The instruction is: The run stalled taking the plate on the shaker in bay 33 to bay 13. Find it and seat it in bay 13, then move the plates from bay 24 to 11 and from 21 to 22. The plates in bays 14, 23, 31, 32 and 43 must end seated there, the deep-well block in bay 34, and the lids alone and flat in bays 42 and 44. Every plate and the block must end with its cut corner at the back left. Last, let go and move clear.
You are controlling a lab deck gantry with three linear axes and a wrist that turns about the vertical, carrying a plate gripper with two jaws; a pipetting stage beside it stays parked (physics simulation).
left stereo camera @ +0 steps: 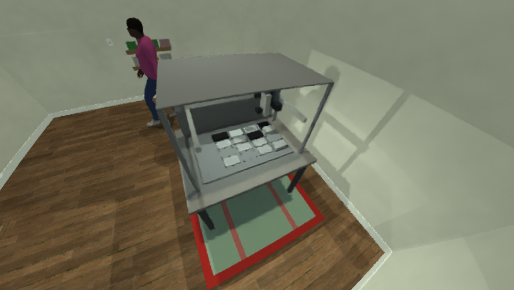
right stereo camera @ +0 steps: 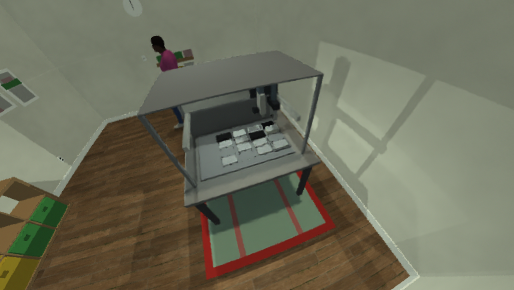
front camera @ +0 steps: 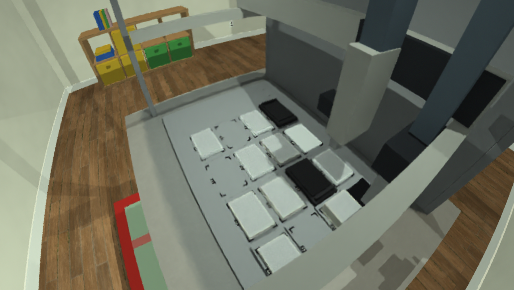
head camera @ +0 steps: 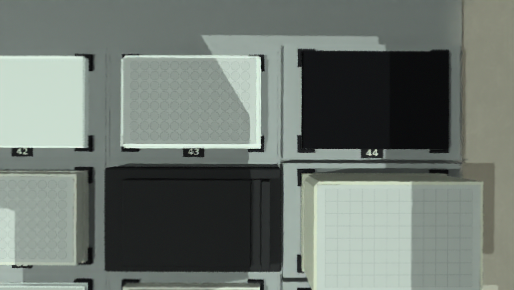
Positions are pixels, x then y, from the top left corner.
Labels:
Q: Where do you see a bay 34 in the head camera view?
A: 290, 191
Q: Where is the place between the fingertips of my gripper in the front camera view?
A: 377, 195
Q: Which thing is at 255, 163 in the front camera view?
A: A white plate.

